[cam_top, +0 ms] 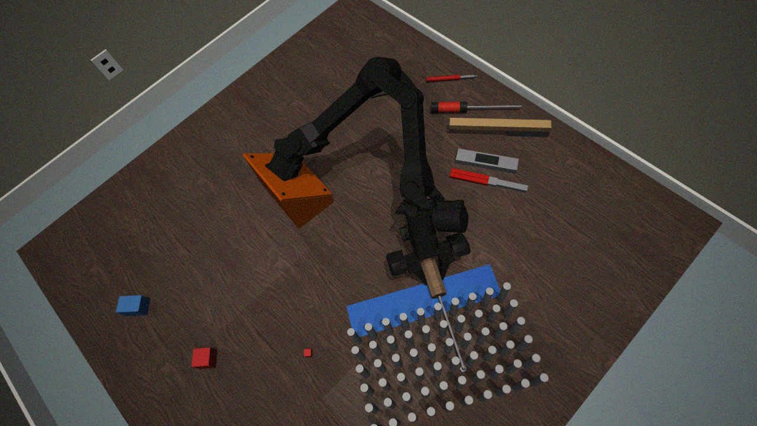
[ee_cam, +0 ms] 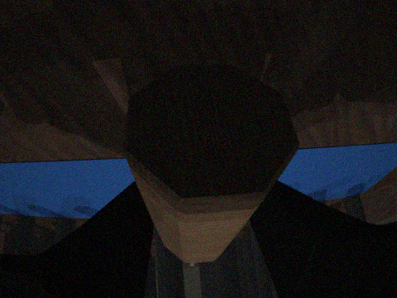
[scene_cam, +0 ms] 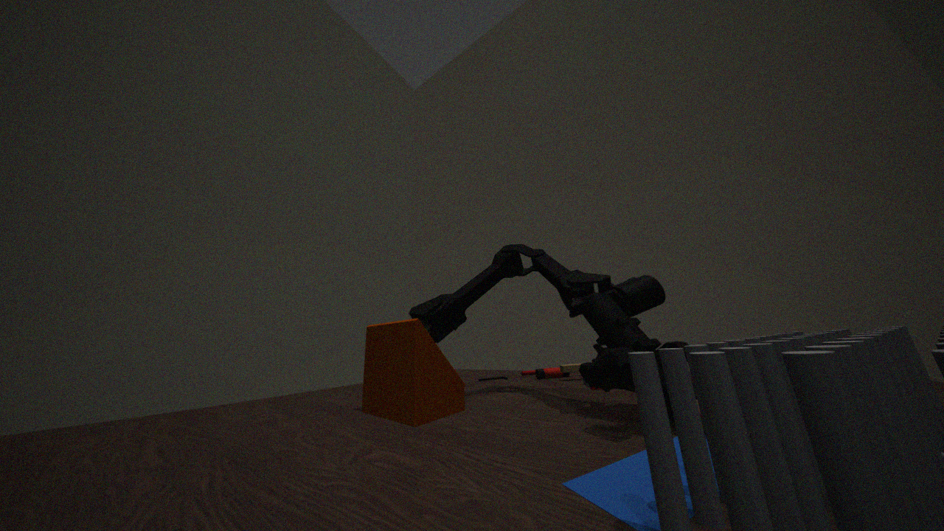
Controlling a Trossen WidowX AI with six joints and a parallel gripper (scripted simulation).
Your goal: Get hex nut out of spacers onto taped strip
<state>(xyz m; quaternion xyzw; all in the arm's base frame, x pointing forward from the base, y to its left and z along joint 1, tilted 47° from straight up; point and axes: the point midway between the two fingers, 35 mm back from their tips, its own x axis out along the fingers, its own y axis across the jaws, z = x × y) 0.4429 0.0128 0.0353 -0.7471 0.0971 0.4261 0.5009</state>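
Right now the blue taped strip is 5 cm to the right of my gripper tip, 1 cm below it and 1 cm ahead of it. Round my gripper tip: wooden-handled rod (8 cm ahead, 6 cm to the right); then tiny red cube (31 cm to the right, 13 cm behind); then hex nut (17 cm ahead, 12 cm to the right, 1 cm below).
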